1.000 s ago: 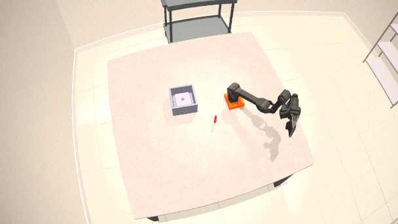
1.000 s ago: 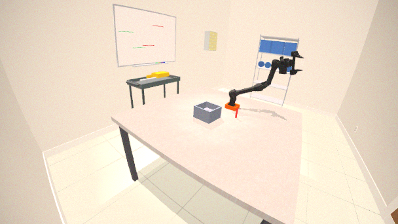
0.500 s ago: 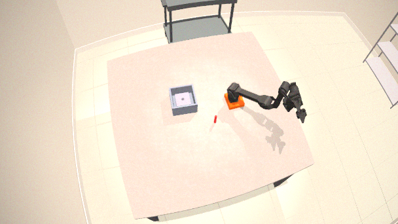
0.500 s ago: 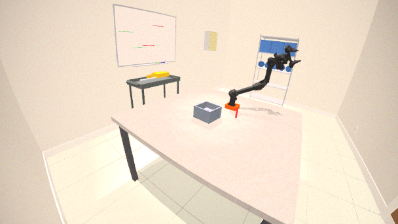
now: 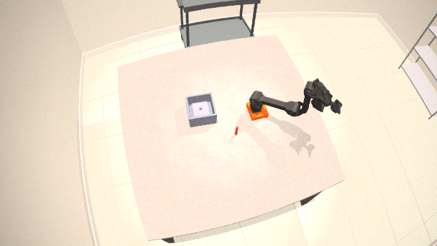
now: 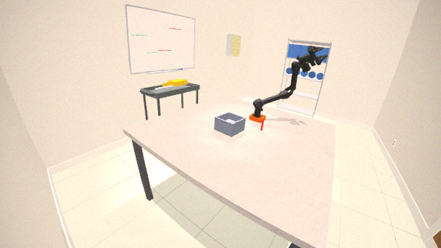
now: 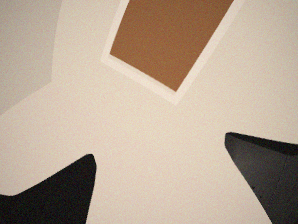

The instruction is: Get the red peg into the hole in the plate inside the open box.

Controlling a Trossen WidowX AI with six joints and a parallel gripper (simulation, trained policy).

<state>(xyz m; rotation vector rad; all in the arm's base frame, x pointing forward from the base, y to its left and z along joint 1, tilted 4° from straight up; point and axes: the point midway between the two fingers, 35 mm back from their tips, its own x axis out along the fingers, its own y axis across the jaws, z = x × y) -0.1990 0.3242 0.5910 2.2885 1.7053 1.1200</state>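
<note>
My gripper tip is 34 cm short of the red peg, 26 cm to the left of it and 58 cm above it. Round my gripper tip: grey box 52 cm ahead, 43 cm to the right, 59 cm below.
</note>
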